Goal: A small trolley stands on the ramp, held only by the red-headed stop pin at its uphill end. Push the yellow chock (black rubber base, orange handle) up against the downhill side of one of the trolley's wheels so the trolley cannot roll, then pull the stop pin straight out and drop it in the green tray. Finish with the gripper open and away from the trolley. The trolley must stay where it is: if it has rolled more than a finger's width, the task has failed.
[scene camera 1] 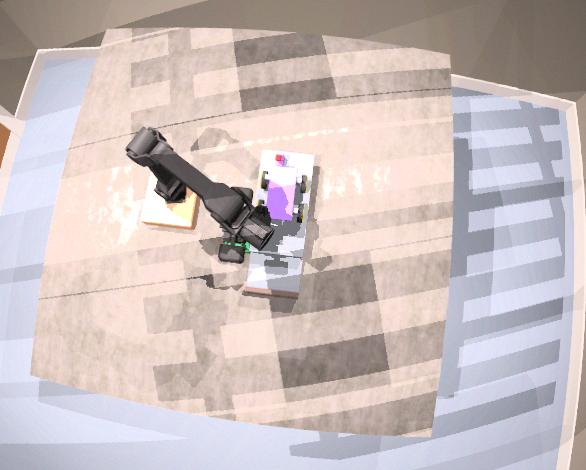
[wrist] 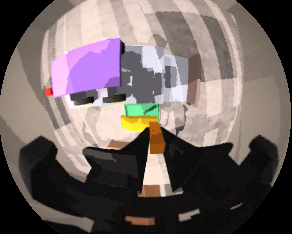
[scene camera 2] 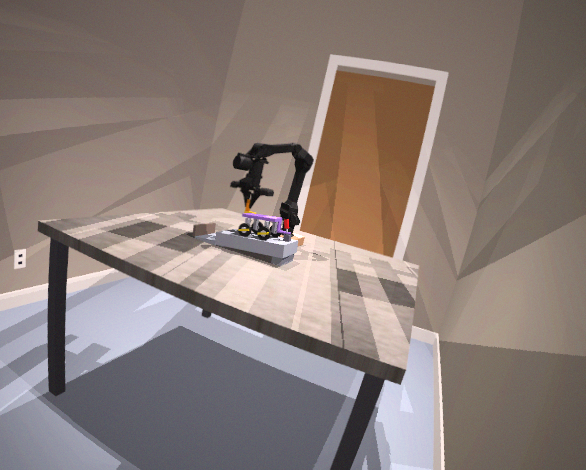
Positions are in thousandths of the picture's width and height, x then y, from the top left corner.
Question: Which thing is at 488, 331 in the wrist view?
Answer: A grey ramp.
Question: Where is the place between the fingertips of the gripper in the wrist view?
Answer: At 529, 553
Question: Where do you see a yellow chock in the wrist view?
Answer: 464, 528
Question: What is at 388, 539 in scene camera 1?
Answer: The gripper.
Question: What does the gripper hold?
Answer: A yellow chock.
